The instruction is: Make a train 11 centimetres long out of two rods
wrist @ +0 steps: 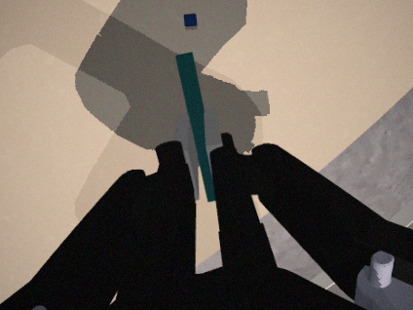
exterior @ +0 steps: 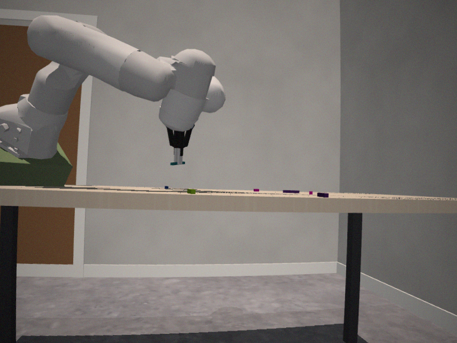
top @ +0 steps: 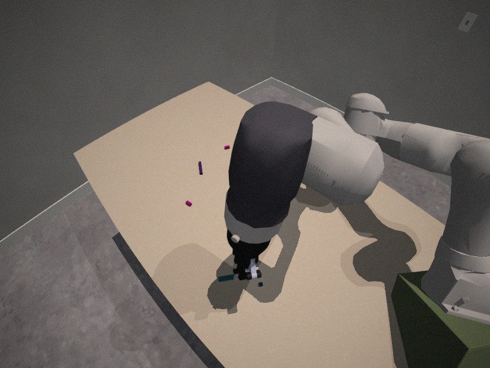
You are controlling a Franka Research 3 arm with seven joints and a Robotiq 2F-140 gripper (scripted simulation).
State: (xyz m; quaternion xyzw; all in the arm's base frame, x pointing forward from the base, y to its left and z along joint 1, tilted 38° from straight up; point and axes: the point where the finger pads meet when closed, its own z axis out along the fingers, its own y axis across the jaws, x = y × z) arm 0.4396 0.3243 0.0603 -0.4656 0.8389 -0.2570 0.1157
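Now: hand 130 mm above the blue rod, 50 mm past it and 30 mm to the left of it. Round my hand: lime rod (580 mm to the right, 130 mm below, 70 mm behind); then turquoise rod (30 mm below).
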